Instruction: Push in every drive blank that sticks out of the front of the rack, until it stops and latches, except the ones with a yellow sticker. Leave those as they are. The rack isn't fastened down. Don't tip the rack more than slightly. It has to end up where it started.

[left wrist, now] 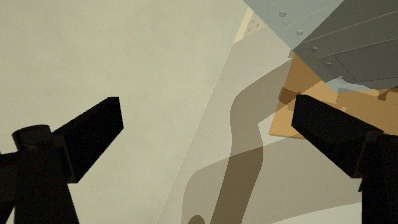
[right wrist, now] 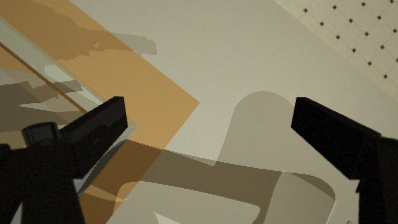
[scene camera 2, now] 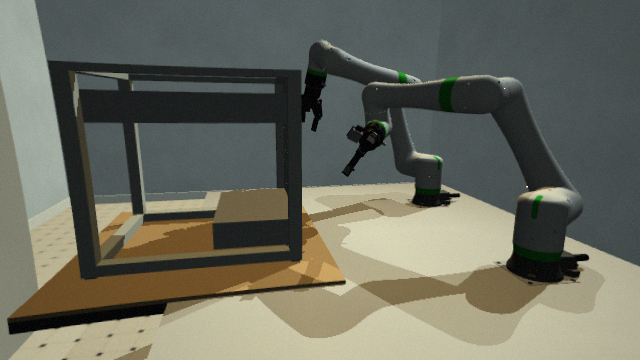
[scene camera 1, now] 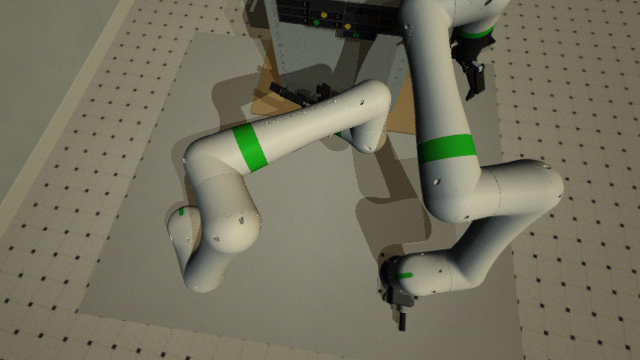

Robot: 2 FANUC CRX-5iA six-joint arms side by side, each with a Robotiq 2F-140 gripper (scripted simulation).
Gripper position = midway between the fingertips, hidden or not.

In view: the left gripper (left wrist: pixel 208 111), the right gripper (scene camera 1: pixel 455 83), a grey rack (scene camera 2: pixel 255 217) and a wooden board (scene camera 2: pixel 65 293).
The grey rack shows as well in the left wrist view (left wrist: pixel 345 51). The right gripper is seen too in the right wrist view (right wrist: pixel 209 112). The wooden board also shows in the right wrist view (right wrist: pixel 159 107) and in scene camera 1 (scene camera 1: pixel 266 102).
